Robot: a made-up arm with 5 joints. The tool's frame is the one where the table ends. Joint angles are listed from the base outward.
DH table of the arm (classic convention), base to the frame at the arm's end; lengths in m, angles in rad. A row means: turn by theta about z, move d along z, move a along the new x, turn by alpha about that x. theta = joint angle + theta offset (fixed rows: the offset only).
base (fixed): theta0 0; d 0; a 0.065; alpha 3.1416
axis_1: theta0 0; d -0.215; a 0.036; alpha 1.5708
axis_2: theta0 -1.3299; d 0; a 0.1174; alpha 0
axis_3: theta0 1.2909; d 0; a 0.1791; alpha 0
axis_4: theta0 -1.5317; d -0.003; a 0; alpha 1.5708
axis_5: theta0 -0.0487; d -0.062; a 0; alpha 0
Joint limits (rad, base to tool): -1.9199..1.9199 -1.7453..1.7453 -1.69..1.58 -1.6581..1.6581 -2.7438..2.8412
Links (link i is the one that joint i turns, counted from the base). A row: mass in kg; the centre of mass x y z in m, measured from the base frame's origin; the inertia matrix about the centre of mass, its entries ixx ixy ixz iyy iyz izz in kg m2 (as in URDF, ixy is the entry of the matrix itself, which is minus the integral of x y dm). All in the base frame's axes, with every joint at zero. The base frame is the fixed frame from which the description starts. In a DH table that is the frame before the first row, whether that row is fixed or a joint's. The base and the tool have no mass.
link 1: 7.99; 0.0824 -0.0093 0.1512; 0.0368 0 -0.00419 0.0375 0 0.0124
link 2: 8.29; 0.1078 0.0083 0.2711; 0.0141 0 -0.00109 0.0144 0 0.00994
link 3: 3.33; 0.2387 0.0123 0.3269; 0.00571 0 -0.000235 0.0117 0 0.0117
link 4: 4.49; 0.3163 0.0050 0.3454; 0.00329 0 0 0.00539 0 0.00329
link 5: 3.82; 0.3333 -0.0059 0.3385; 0.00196 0 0 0.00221 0 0.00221
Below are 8 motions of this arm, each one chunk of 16 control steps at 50 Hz.
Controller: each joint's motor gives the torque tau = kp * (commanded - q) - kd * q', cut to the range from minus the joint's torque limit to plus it. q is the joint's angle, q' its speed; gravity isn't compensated. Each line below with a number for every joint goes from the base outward.
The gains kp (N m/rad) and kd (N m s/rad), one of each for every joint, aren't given. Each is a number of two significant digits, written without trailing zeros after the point. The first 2 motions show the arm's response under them.
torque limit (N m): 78 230 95 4.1 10
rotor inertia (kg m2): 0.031 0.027 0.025 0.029 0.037
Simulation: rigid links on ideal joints. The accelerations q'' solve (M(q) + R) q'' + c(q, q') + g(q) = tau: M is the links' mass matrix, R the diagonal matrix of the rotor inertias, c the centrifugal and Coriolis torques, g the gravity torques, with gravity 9.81 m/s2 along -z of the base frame. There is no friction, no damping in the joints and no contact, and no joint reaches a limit. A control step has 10 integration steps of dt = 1/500 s. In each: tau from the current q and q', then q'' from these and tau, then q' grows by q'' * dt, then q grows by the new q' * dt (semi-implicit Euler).
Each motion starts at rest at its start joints. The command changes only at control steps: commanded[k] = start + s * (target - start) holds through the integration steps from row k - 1 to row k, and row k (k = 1, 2, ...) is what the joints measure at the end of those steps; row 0 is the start. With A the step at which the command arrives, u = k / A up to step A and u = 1 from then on. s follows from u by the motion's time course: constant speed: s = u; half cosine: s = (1 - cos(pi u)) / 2; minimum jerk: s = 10 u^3 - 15 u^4 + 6 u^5; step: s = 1 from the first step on.
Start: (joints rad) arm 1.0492 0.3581 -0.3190 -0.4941 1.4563
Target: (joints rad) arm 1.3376 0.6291 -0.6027 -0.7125 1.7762
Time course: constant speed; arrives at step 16
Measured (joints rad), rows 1 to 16:
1: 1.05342 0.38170 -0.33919 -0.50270 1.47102
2: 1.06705 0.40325 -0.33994 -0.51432 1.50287
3: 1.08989 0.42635 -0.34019 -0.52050 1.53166
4: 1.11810 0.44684 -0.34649 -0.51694 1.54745
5: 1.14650 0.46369 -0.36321 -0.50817 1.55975
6: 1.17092 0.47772 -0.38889 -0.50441 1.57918
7: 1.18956 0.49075 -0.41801 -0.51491 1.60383
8: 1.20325 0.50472 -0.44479 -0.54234 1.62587
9: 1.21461 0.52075 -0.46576 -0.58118 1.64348
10: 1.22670 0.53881 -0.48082 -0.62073 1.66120
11: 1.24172 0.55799 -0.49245 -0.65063 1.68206
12: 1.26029 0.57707 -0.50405 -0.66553 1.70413
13: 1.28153 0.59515 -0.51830 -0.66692 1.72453
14: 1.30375 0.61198 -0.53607 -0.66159 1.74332
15: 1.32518 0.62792 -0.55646 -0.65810 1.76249
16: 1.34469 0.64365 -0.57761 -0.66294 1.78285
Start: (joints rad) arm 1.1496 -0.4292 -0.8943 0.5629 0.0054
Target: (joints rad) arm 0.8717 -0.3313 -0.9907 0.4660 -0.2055
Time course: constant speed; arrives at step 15
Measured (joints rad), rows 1 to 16:
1: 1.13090 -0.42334 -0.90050 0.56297 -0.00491
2: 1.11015 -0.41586 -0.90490 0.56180 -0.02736
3: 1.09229 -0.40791 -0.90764 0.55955 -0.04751
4: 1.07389 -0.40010 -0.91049 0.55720 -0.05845
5: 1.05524 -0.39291 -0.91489 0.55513 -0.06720
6: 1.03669 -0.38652 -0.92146 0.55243 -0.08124
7: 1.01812 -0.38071 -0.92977 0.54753 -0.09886
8: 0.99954 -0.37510 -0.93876 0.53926 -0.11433
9: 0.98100 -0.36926 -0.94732 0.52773 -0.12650
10: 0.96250 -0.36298 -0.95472 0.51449 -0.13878
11: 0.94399 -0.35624 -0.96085 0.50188 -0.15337
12: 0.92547 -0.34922 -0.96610 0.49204 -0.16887
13: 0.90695 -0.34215 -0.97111 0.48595 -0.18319
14: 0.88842 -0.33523 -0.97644 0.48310 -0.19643
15: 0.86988 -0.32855 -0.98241 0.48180 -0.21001
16: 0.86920 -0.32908 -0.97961 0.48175 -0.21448
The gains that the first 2 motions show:
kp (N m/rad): 1200 3100 710 37 170
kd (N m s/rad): 10 13 4.8 0.62 0.75
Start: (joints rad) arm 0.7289 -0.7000 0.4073 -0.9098 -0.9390
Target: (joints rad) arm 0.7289 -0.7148 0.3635 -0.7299 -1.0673
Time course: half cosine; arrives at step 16
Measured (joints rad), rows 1 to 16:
1: 0.72890 -0.70121 0.41685 -0.91243 -0.93983
2: 0.72883 -0.69741 0.42943 -0.91580 -0.94358
3: 0.72893 -0.69542 0.43983 -0.90895 -0.95137
4: 0.72902 -0.69610 0.44095 -0.88984 -0.96133
5: 0.72899 -0.69851 0.43190 -0.86391 -0.97154
6: 0.72890 -0.70208 0.41841 -0.83929 -0.98212
7: 0.72885 -0.70520 0.40656 -0.82219 -0.99401
8: 0.72884 -0.70705 0.40015 -0.81294 -1.00713
9: 0.72887 -0.70768 0.39904 -0.80667 -1.02028
10: 0.72890 -0.70780 0.40031 -0.79710 -1.03242
11: 0.72892 -0.70819 0.40057 -0.78065 -1.04322
12: 0.72892 -0.70917 0.39800 -0.75847 -1.05259
13: 0.72890 -0.71058 0.39311 -0.73543 -1.06018
14: 0.72887 -0.71193 0.38797 -0.71727 -1.06550
15: 0.72885 -0.71274 0.38469 -0.70769 -1.06831
16: 0.72886 -0.71279 0.38426 -0.70701 -1.06867

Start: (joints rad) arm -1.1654 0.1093 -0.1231 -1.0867 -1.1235
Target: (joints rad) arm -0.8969 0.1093 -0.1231 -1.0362 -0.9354
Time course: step
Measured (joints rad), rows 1 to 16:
1: -1.14328 0.11137 -0.11580 -1.07983 -1.06885
2: -1.08119 0.11735 -0.10182 -1.06123 -0.92718
3: -0.97947 0.12321 -0.08786 -1.03168 -0.83241
4: -0.86274 0.12664 -0.08032 -0.99490 -0.84318
5: -0.77915 0.12423 -0.07903 -0.96308 -0.94108
6: -0.73524 0.12055 -0.08696 -0.95040 -1.00114
7: -0.73125 0.11691 -0.09790 -0.96140 -0.96360
8: -0.76734 0.11471 -0.10628 -0.99076 -0.90138
9: -0.84246 0.11517 -0.10922 -1.02532 -0.90108
10: -0.92789 0.11680 -0.10461 -1.04957 -0.94455
11: -0.98115 0.11789 -0.09569 -1.05685 -0.96459
12: -0.99431 0.11907 -0.08998 -1.04986 -0.94382
13: -0.96742 0.11935 -0.08949 -1.03431 -0.92182
14: -0.91166 0.11906 -0.09336 -1.01684 -0.92632
15: -0.86095 0.11785 -0.09730 -1.00384 -0.94141
16: -0.84061 0.11659 -0.09950 -1.00062 -0.94317

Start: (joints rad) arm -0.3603 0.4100 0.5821 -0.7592 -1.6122
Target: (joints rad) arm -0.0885 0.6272 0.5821 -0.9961 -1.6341
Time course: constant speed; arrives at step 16
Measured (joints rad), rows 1 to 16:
1: -0.35437 0.43162 0.57471 -0.76752 -1.61332
2: -0.33690 0.44708 0.58767 -0.77277 -1.61617
3: -0.31113 0.46301 0.60322 -0.77413 -1.61837
4: -0.28497 0.47885 0.61094 -0.77092 -1.61903
5: -0.26466 0.49140 0.60967 -0.76747 -1.61949
6: -0.25087 0.50335 0.60108 -0.77258 -1.62087
7: -0.23964 0.51518 0.59220 -0.79109 -1.62283
8: -0.22647 0.52797 0.58782 -0.82143 -1.62444
9: -0.20938 0.54194 0.58896 -0.85603 -1.62552
10: -0.18947 0.55647 0.59329 -0.88570 -1.62661
11: -0.16942 0.57085 0.59723 -0.90481 -1.62804
12: -0.15133 0.58464 0.59844 -0.91350 -1.62960
13: -0.13543 0.59790 0.59680 -0.91660 -1.63103
14: -0.12038 0.61098 0.59397 -0.92036 -1.63231
15: -0.10463 0.62422 0.59185 -0.92922 -1.63363
16: -0.08753 0.63779 0.59137 -0.94417 -1.63503

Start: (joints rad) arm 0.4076 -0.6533 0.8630 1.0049 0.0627
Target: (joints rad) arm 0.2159 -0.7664 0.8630 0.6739 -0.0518
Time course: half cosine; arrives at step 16
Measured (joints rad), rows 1 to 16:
1: 0.40660 -0.65364 0.87238 1.00264 0.06187
2: 0.40224 -0.65443 0.89012 1.00175 0.05828
3: 0.39305 -0.65840 0.90451 1.00649 0.05144
4: 0.37970 -0.66579 0.90779 1.01299 0.04289
5: 0.36392 -0.67598 0.90075 1.01049 0.03396
6: 0.34683 -0.68768 0.89001 0.98895 0.02437
7: 0.32871 -0.69954 0.88254 0.94627 0.01347
8: 0.30971 -0.71072 0.88141 0.88989 0.00166
9: 0.29049 -0.72113 0.88509 0.83267 -0.00993
10: 0.27201 -0.73097 0.88967 0.78614 -0.02055
11: 0.25521 -0.74029 0.89189 0.75533 -0.03012
12: 0.24073 -0.74876 0.89099 0.73792 -0.03853
13: 0.22899 -0.75580 0.88844 0.72751 -0.04534
14: 0.22036 -0.76085 0.88633 0.71834 -0.05009
15: 0.21519 -0.76355 0.88588 0.70828 -0.05261
16: 0.21372 -0.76385 0.88691 0.69913 -0.05298

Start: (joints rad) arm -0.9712 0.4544 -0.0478 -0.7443 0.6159
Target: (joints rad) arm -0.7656 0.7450 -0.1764 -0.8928 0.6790
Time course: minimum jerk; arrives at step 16
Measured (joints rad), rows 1 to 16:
1: -0.97110 0.45937 -0.04351 -0.74559 0.61600
2: -0.97017 0.46842 -0.03168 -0.74425 0.61672
3: -0.96680 0.48293 -0.02476 -0.73746 0.61893
4: -0.95891 0.50168 -0.02833 -0.72713 0.62305
5: -0.94491 0.52436 -0.04253 -0.72019 0.62873
6: -0.92439 0.55128 -0.06303 -0.72422 0.63532
7: -0.89843 0.58227 -0.08367 -0.74244 0.64240
8: -0.86922 0.61638 -0.10008 -0.77162 0.64973
9: -0.83951 0.65151 -0.11089 -0.80365 0.65700
10: -0.81207 0.68479 -0.11750 -0.82981 0.66372
11: -0.78916 0.71333 -0.12252 -0.84483 0.66942
12: -0.77221 0.73499 -0.12813 -0.84862 0.67383
13: -0.76170 0.74889 -0.13495 -0.84532 0.67684
14: -0.75722 0.75549 -0.14218 -0.84068 0.67850
15: -0.75763 0.75652 -0.14853 -0.83949 0.67900
16: -0.76129 0.75484 -0.15354 -0.84400 0.67881

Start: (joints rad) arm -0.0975 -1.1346 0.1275 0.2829 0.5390
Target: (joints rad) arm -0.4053 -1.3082 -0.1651 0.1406 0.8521
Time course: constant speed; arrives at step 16
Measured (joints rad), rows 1 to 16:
1: -0.11734 -1.14691 0.13604 0.28850 0.55332
2: -0.13797 -1.15499 0.12444 0.30398 0.58348
3: -0.15660 -1.16691 0.10052 0.31954 0.61097
4: -0.17598 -1.18187 0.06977 0.32210 0.62679
5: -0.19526 -1.19604 0.03773 0.30349 0.63961
6: -0.21448 -1.20906 0.01158 0.26596 0.65906
7: -0.23365 -1.22002 -0.00767 0.22121 0.68317
8: -0.25281 -1.22962 -0.02188 0.18374 0.70465
9: -0.27200 -1.23894 -0.03472 0.16364 0.72190
10: -0.29124 -1.24882 -0.04940 0.16247 0.73919
11: -0.31050 -1.25961 -0.06725 0.17364 0.75940
12: -0.32977 -1.27112 -0.08769 0.18664 0.78078
13: -0.34907 -1.28289 -0.10916 0.19220 0.80069
14: -0.36839 -1.29449 -0.13018 0.18590 0.81919
15: -0.38769 -1.30573 -0.15006 0.16898 0.83811
16: -0.40695 -1.31669 -0.16895 0.14647 0.85814

